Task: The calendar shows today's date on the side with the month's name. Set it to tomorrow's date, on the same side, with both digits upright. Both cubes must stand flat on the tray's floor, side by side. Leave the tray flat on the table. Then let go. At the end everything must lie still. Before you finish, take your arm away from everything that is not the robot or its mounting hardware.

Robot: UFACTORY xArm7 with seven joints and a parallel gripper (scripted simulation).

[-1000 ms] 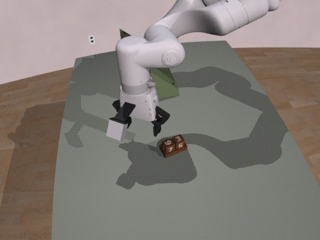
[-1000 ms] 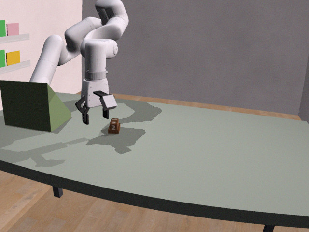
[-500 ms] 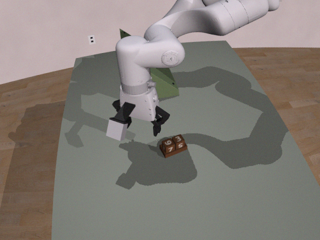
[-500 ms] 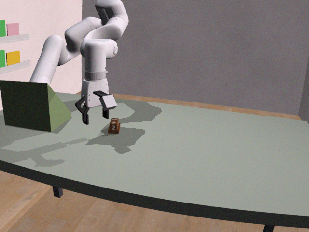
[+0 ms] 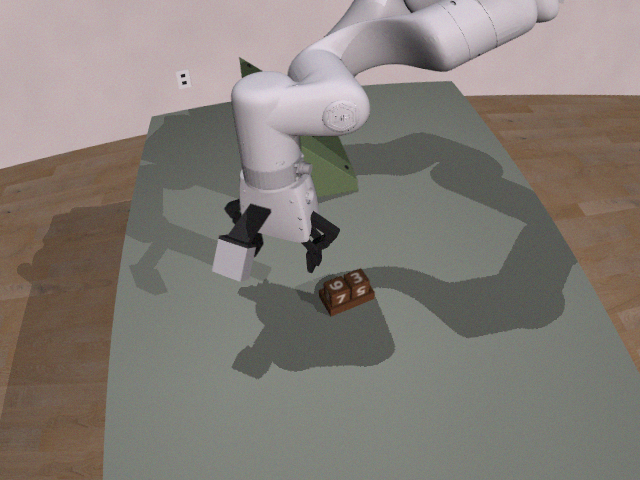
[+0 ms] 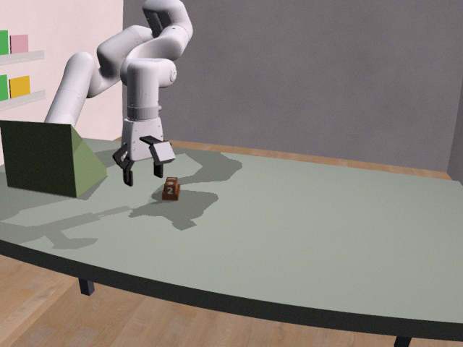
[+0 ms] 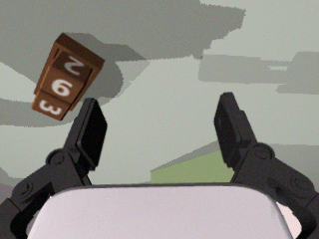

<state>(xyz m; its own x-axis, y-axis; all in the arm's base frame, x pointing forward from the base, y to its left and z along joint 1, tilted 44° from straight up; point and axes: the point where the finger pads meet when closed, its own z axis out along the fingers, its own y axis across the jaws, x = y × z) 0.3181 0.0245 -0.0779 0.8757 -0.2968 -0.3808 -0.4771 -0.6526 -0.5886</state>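
Right now my hand is 4 cm short of the brown cube, 7 cm to the right of it and 5 cm above it. From my hand the other things lie so: tray (4 cm ahead, 9 cm to the left, 7 cm below).
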